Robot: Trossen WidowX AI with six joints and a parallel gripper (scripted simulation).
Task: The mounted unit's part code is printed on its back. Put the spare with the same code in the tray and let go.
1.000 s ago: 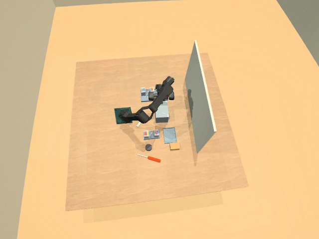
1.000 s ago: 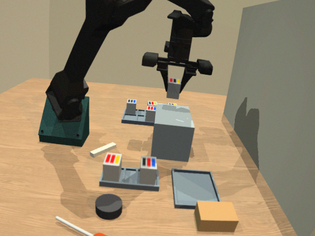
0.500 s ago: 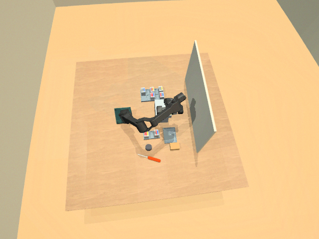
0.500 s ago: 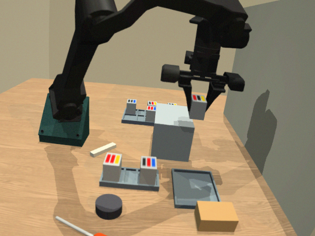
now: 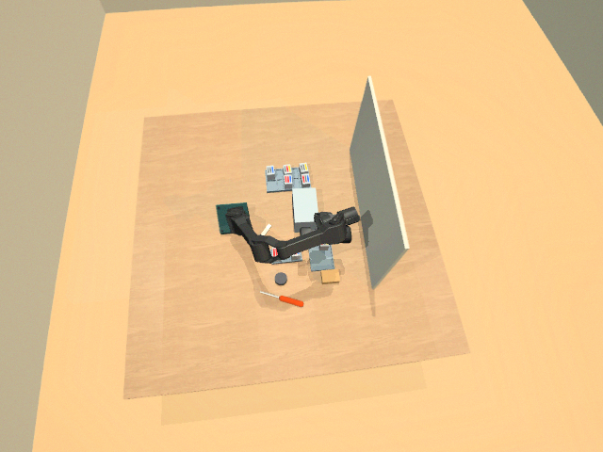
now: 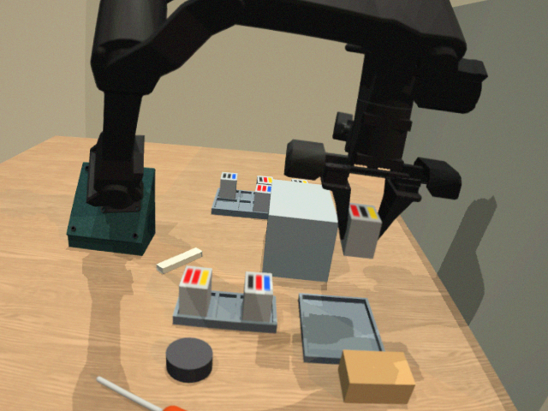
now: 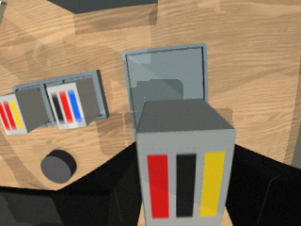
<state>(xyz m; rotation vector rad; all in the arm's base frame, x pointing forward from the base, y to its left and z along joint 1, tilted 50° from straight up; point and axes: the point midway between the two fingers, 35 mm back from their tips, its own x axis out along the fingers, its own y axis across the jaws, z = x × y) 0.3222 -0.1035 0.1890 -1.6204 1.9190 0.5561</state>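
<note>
The grey tray lies 12 cm below my gripper tip. Round my gripper tip: orange block: 11 cm below, 10 cm to the right, 2 cm ahead; mounted unit: 20 cm to the left, 8 cm below, 3 cm behind; black puck: 18 cm behind, 12 cm below, 7 cm to the right.
</note>
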